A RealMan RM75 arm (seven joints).
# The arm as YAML. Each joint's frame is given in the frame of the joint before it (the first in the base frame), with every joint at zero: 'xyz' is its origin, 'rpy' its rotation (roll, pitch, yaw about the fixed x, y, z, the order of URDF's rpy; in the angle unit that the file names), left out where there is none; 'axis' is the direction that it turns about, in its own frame. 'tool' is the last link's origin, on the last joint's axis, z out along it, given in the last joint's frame.
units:
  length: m
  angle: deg
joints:
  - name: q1
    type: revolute
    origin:
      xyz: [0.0, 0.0, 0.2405]
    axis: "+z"
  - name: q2
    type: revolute
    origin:
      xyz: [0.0, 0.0, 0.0]
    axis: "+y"
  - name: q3
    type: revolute
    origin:
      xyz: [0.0, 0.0, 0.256]
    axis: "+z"
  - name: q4
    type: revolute
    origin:
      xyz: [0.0, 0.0, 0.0]
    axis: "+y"
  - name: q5
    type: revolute
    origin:
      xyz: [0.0, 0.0, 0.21]
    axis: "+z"
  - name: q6
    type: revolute
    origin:
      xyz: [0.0, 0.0, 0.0]
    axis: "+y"
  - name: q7
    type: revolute
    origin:
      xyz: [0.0, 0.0, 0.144]
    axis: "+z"
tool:
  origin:
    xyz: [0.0, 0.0, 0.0]
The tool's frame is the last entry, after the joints.
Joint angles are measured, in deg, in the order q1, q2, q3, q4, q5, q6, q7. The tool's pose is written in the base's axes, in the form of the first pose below.
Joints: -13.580 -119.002 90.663 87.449 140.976 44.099 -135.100
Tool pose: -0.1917 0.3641 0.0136 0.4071 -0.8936 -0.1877 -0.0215
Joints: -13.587 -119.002 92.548 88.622 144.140 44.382 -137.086
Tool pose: -0.1868 0.3619 0.0095 0.4071 -0.8962 -0.1760 -0.0082
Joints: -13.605 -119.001 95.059 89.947 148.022 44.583 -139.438
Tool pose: -0.1805 0.3591 0.0039 0.4075 -0.8990 -0.1600 0.0074
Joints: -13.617 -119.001 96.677 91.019 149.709 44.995 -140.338
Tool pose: -0.1745 0.3564 0.0000 0.4043 -0.9026 -0.1474 0.0137
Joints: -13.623 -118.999 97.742 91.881 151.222 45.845 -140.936
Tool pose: -0.1713 0.3539 -0.0025 0.4010 -0.9053 -0.1382 0.0226
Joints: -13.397 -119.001 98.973 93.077 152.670 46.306 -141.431
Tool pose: -0.1668 0.3509 -0.0045 0.3999 -0.9073 -0.1265 0.0283
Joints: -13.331 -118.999 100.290 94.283 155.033 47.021 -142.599
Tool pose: -0.1627 0.3483 -0.0060 0.4009 -0.9080 -0.1156 0.0382
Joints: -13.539 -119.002 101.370 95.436 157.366 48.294 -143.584
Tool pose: -0.1586 0.3463 -0.0071 0.4007 -0.9088 -0.1045 0.0505
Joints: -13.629 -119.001 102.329 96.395 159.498 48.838 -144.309
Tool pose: -0.1550 0.3451 -0.0072 0.4041 -0.9081 -0.0927 0.0594
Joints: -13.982 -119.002 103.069 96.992 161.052 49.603 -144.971
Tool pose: -0.1517 0.3444 -0.0080 0.4046 -0.9081 -0.0845 0.0671
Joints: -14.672 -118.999 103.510 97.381 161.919 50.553 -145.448
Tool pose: -0.1476 0.3445 -0.0089 0.4027 -0.9091 -0.0781 0.0721
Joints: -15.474 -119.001 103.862 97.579 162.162 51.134 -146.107
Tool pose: -0.1425 0.3450 -0.0102 0.4003 -0.9105 -0.0751 0.0711
